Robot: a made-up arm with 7 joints. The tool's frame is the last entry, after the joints.
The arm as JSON. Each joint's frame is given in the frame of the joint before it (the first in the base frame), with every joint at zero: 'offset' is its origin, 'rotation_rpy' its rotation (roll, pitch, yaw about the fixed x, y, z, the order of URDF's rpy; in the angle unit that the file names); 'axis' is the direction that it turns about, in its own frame. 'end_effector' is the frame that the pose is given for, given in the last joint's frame.
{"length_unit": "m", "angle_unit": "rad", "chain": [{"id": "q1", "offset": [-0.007, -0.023, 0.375], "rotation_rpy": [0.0, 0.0, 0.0], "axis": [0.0, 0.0, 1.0]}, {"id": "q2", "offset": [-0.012, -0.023, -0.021], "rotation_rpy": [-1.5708, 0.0, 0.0], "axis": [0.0, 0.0, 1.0]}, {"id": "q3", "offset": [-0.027, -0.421, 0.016], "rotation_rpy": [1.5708, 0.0, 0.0], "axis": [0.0, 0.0, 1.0]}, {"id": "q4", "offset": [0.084, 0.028, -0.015], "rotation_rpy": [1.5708, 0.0, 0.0], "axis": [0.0, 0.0, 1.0]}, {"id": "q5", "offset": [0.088, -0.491, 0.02], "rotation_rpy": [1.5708, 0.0, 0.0], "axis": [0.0, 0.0, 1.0]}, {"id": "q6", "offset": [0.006, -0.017, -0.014], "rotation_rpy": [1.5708, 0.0, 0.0], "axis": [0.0, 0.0, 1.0]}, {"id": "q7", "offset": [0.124, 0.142, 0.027], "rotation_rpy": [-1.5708, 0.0, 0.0], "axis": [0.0, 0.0, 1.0]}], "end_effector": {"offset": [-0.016, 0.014, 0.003], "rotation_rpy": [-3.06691, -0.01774, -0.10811]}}
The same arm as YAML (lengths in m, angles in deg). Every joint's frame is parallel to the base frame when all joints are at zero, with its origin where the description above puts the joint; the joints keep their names.
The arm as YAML. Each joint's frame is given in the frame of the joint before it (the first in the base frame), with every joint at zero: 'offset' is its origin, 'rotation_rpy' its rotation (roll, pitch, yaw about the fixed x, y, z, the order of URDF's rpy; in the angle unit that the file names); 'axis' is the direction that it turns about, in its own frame. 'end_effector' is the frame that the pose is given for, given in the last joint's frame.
length_unit: m
angle_unit: deg
chain:
  - id: q1
    offset: [-0.007, -0.023, 0.375]
    rotation_rpy: [0.0, 0.0, 0.0]
    axis: "+z"
  - id: q2
    offset: [-0.012, -0.023, -0.021]
    rotation_rpy: [0.0, 0.0, 0.0]
    axis: "+y"
  - id: q3
    offset: [-0.027, 0.016, 0.421]
    rotation_rpy: [0.0, 0.0, 0.0]
    axis: "+z"
  - id: q4
    offset: [0.084, 0.028, -0.015]
    rotation_rpy: [0.0, 0.0, 0.0]
    axis: "-y"
  - id: q5
    offset: [0.088, -0.02, -0.491]
    rotation_rpy: [0.0, 0.0, 0.0]
    axis: "-z"
  - id: q6
    offset: [0.006, 0.017, 0.014]
    rotation_rpy: [0.0, 0.0, 0.0]
    axis: "+y"
  - id: q7
    offset: [0.124, 0.027, -0.142]
    rotation_rpy: [0.0, 0.0, 0.0]
    axis: "-z"
end_effector:
  offset: [-0.016, -0.014, -0.003]
  rotation_rpy: [4.28, 1.02, 6.19]

